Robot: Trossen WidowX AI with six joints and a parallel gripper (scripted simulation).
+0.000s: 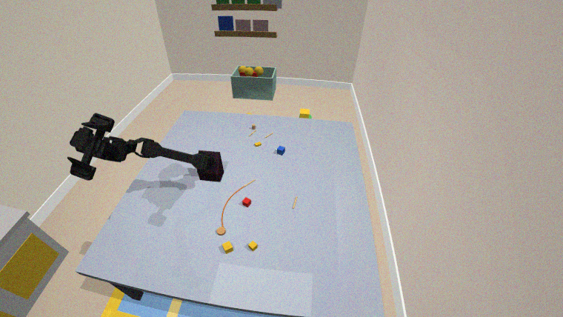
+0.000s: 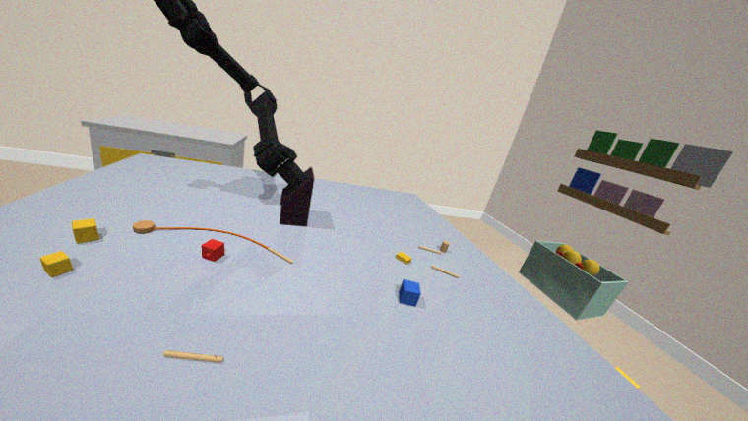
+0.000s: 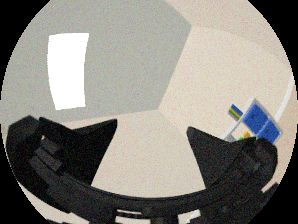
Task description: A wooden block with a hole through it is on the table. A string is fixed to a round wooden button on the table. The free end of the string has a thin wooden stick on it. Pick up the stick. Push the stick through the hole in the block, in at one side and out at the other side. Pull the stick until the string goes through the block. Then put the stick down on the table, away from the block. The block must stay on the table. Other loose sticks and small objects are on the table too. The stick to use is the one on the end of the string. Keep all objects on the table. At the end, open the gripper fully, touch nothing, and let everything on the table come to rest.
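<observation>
The red block is 62 cm below my gripper tip, 33 cm to the left of it and 33 cm ahead of it. Round my gripper tip: blue cube: 74 cm to the left, 62 cm below, 46 cm ahead; small yellow piece: 79 cm to the left, 63 cm below, 31 cm ahead; round wooden button: 63 cm below, 25 cm ahead, 16 cm to the left.
</observation>
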